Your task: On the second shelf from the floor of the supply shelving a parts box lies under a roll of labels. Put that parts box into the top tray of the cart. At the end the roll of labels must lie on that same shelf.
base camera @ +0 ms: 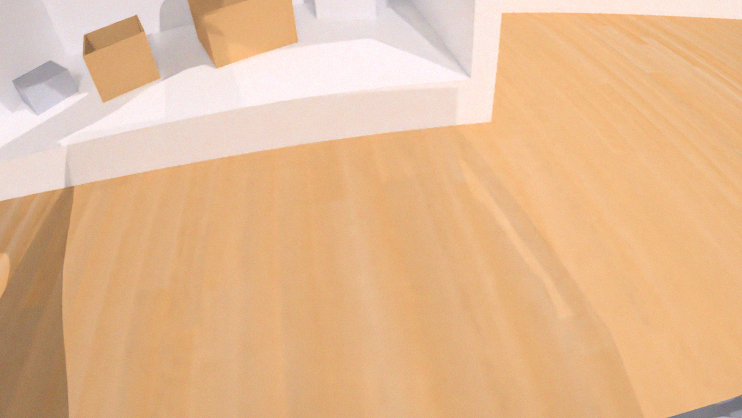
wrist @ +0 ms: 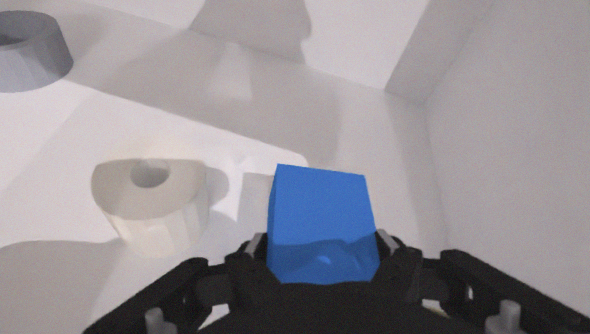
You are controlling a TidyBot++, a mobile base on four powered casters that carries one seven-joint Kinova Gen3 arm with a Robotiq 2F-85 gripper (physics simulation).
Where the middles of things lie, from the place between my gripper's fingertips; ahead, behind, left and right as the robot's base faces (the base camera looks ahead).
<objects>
My gripper is now 620 mm to the right of the grey block [base camera: 47, 85], 490 mm above it and 40 mm short of it.
</objects>
